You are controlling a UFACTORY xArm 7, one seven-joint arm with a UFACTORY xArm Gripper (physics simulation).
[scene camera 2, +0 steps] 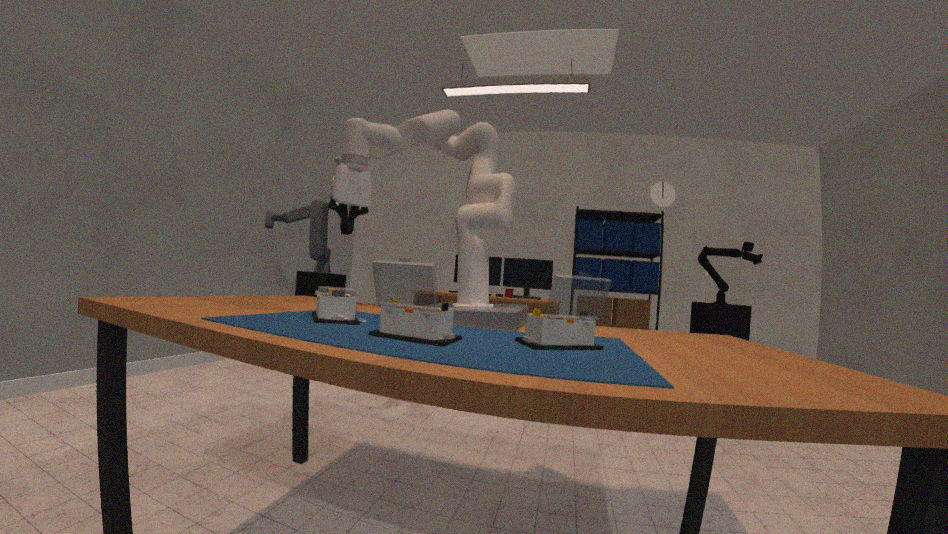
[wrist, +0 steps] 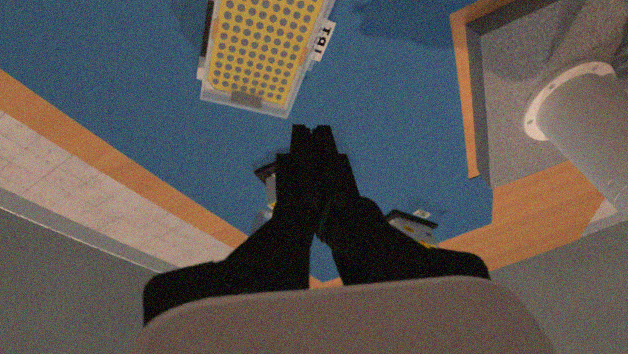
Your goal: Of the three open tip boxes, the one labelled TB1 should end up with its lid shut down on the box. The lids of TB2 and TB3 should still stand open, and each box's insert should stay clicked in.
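Places are measured from the arm's base along level axes (x ahead, y left, z up), in centimetres.
Pixels of known places: gripper, between the fingertips: (scene camera 2: 346, 234) (wrist: 306, 149); arm's base, origin of its link: (scene camera 2: 472, 307) (wrist: 564, 101).
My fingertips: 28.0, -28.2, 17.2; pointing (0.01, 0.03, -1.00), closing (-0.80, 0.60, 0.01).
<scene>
For each thing: its top centre in the pictures, then the offset to it from my fingertips, as dx, dy, dz. Level surfaces: height alone.
- TB1 box, centre of its top: (wrist: 275, 56) (scene camera 2: 341, 288) +1.8, +1.1, -13.8
- blue mat, height of its surface: dz -21.5
- middle box, centre of its top: (scene camera 2: 421, 304) +10.8, +26.0, -14.9
- right box, centre of its top: (scene camera 2: 558, 313) (wrist: 413, 251) +1.2, +53.2, -14.9
- wooden table, height of its surface: dz -21.8
The TB1 box (scene camera 2: 336, 305) (wrist: 260, 55) stands on the blue mat (scene camera 2: 504, 361) (wrist: 150, 130), leftmost in the scene view. Its clear lid lies down over the yellow holed insert, which looks level; the far end is cut off in the wrist view. My gripper (scene camera 2: 346, 232) (wrist: 306, 149) is shut and empty, in the air above the TB1 box's area and apart from it. A middle box (scene camera 2: 416, 322) and a right box (scene camera 2: 560, 329) have clear lids (scene camera 2: 406, 281) (scene camera 2: 582, 295) standing up. Which is TB2 or TB3 cannot be told. Their inserts are barely visible.
The wooden table (scene camera 2: 796, 378) (wrist: 532, 205) surrounds the mat. My robot base (scene camera 2: 474, 278) stands behind the boxes. In the wrist view, my fingers partly hide the two other boxes (wrist: 270, 189) (wrist: 412, 226). The upright lids rise above the middle and right boxes.
</scene>
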